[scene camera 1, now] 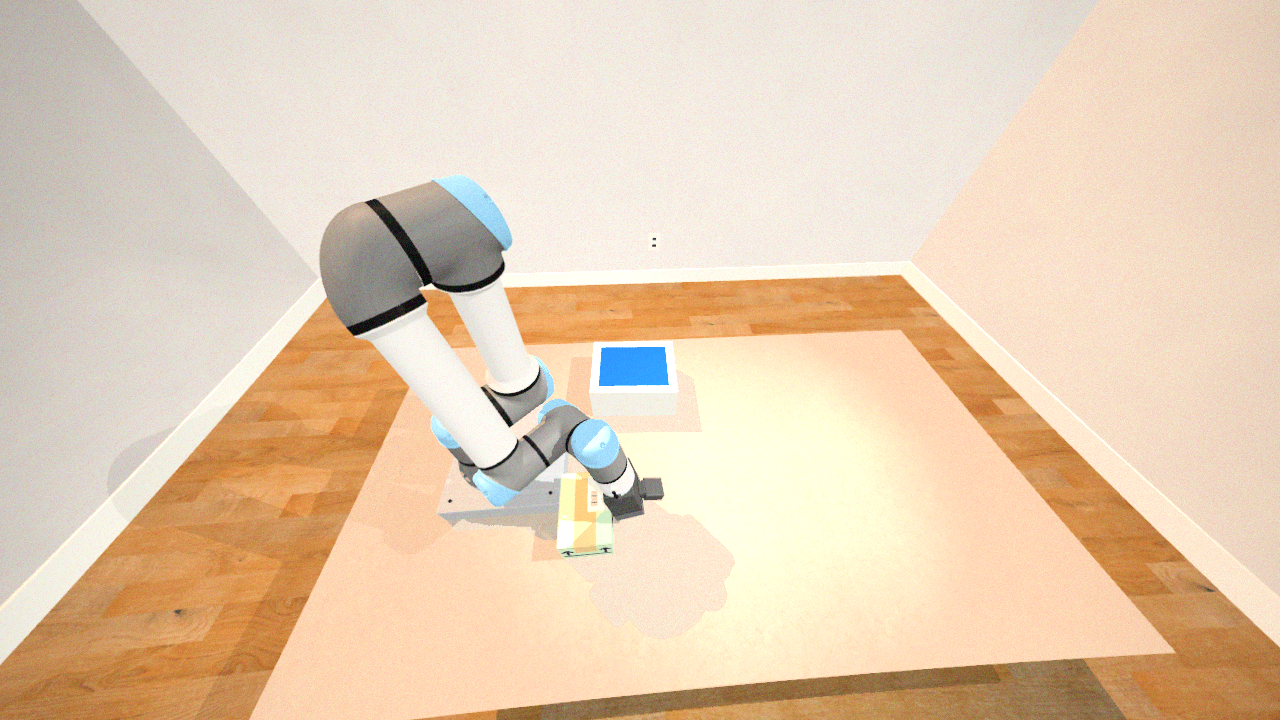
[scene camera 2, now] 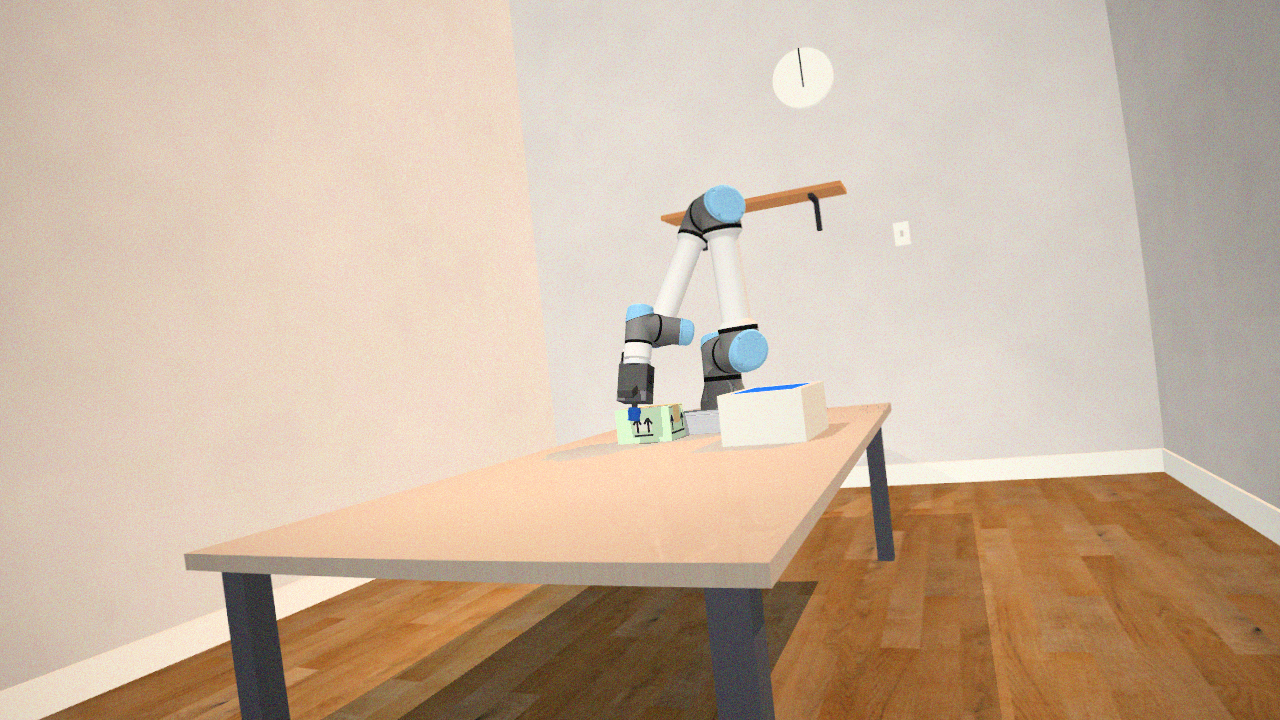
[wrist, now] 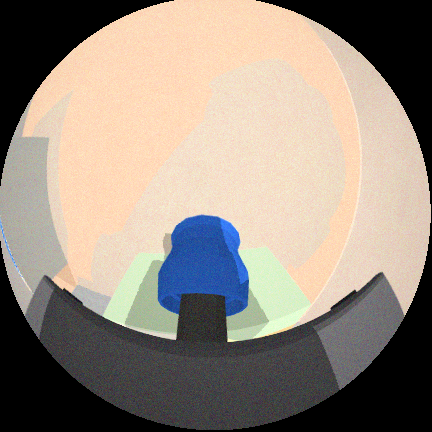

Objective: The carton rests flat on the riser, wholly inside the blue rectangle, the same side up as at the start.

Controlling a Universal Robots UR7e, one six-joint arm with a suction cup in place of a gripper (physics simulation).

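Frame: origin at the arm's base, x left, y down, z back, level; metres.
Seen in the pictures: end effector, tool point: (scene camera 2: 633,420) (wrist: 204,244).
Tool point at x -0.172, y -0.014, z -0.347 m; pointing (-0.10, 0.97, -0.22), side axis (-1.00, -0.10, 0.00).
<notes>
A point is followed by its place in that frame.
The carton (scene camera 1: 583,532) {z -0.232, x -0.217, y -0.039 m} (scene camera 2: 659,425) {z -0.298, x -0.118, y 0.011 m} (wrist: 278,278) {z -0.292, x -0.234, y -0.001 m} is pale green with orange patches and lies flat on the table, in front of the arm's base. My suction cup (scene camera 2: 635,415) (wrist: 203,261) is blue and hangs low at the carton's long side, by its upper edge. It holds nothing. In scene camera 1 the dark tool head (scene camera 1: 627,505) sits just right of the carton and hides the cup. The white riser (scene camera 1: 633,405) {z -0.382, x 0.117, y -0.001 m} (scene camera 2: 766,423) {z -0.521, x 0.214, y 0.007 m} stands further back on the table, with the blue rectangle (scene camera 1: 633,366) {z -0.394, x 0.212, y -0.065 m} (scene camera 2: 773,389) {z -0.453, x 0.228, y -0.065 m} on its top; nothing lies on it.
The arm's grey base plate (scene camera 1: 467,502) {z 0.043, x -0.104, y -0.001 m} lies left of the carton, and the folded arm (scene camera 1: 495,429) {z -0.128, x -0.128, y -0.350 m} leans over it. The table (scene camera 1: 823,515) {z -0.819, x -0.230, y 0.055 m} (scene camera 2: 637,500) {z -1.094, x 0.101, y 0.055 m} stretches wide to the right and front. A wall shelf (scene camera 2: 780,199) hangs behind the arm.
</notes>
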